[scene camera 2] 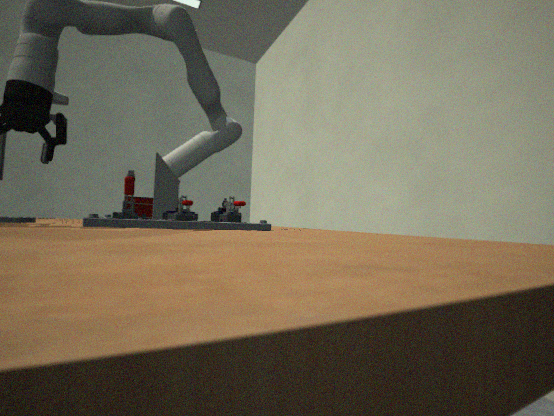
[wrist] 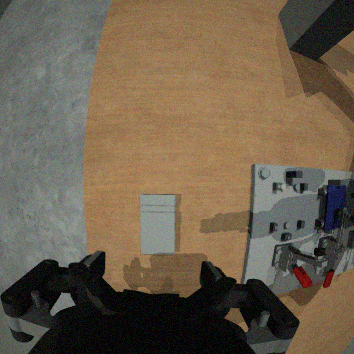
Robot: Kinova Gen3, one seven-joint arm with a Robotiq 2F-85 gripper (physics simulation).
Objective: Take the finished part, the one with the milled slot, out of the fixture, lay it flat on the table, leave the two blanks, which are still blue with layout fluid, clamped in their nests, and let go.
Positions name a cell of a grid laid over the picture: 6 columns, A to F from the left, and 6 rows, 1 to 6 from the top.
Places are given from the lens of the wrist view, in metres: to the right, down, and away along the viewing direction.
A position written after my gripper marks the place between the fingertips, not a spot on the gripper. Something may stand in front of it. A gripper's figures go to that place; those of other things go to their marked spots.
my gripper (wrist: C5): -0.02, 0.08, 0.15
finished part (wrist: C4): -0.02, 0.05, 0.26
